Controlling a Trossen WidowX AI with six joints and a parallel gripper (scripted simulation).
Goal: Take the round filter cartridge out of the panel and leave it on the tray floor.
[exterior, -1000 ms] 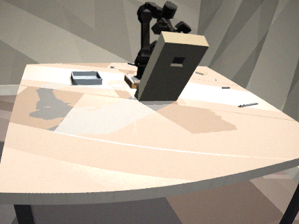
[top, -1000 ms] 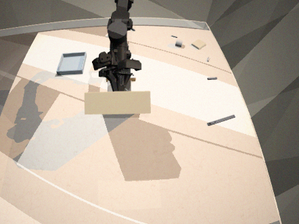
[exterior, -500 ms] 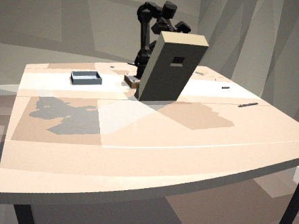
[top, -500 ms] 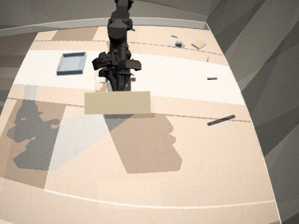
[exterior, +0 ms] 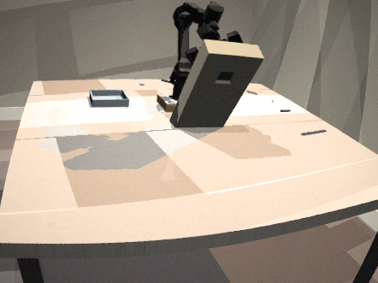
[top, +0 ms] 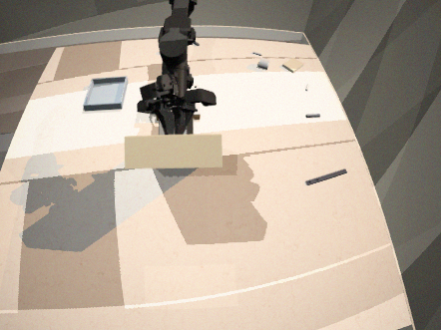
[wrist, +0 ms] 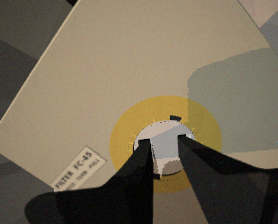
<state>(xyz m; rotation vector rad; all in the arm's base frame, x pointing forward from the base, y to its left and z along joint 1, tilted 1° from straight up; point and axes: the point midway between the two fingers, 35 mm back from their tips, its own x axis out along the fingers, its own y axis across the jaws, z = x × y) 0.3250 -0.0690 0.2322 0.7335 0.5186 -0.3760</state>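
Right now the round filter cartridge is 1 cm below my gripper tip and 1 cm ahead of it. Also, from my gripper tip: service panel 8 cm below, 4 cm behind, 1 cm to the left; then blue-grey tray 46 cm behind, 24 cm below, 20 cm to the right.
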